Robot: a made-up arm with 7 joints.
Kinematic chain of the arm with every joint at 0, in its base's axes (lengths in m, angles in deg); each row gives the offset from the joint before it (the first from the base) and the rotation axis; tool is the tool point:
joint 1: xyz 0 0 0.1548 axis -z
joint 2: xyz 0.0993 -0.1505 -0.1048 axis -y
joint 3: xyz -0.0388 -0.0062 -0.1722 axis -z
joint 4: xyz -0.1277 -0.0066 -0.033 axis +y
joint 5: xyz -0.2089 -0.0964 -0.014 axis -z
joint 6: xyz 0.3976 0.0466 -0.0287 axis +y
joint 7: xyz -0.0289 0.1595 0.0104 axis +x
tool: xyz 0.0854 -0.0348 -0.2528
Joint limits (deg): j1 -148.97..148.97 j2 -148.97..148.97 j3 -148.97..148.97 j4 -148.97..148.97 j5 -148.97..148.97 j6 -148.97..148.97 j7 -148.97..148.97
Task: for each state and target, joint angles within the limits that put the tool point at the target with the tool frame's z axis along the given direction. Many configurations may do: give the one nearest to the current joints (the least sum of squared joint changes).
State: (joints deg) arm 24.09 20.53 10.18 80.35 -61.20 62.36 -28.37
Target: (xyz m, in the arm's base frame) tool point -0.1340 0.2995 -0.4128 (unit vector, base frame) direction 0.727 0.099 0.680
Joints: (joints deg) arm 48.17 31.14 7.52 35.96 -80.88 47.83 9.76
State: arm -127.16 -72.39 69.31 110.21 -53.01 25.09 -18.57
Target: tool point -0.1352 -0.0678 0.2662 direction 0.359 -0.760 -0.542
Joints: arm -127.30 -92.68 43.39 123.72 -23.40 43.75 -16.59
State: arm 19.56 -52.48 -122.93 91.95 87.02 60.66 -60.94
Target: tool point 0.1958 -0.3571 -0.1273 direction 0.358 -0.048 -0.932
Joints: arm 42.85 -38.81 -116.50 112.97 96.38 86.33 -40.95
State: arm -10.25 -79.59 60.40 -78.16 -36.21 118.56 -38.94
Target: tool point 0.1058 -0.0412 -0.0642 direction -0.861 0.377 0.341
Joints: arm -24.03 -101.17 21.92 -72.01 -24.38 114.34 -122.54
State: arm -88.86 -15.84 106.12 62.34 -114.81 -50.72 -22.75
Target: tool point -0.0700 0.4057 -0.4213 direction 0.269 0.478 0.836
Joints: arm -79.83 -46.91 123.36 44.26 -104.79 0.29 -27.91
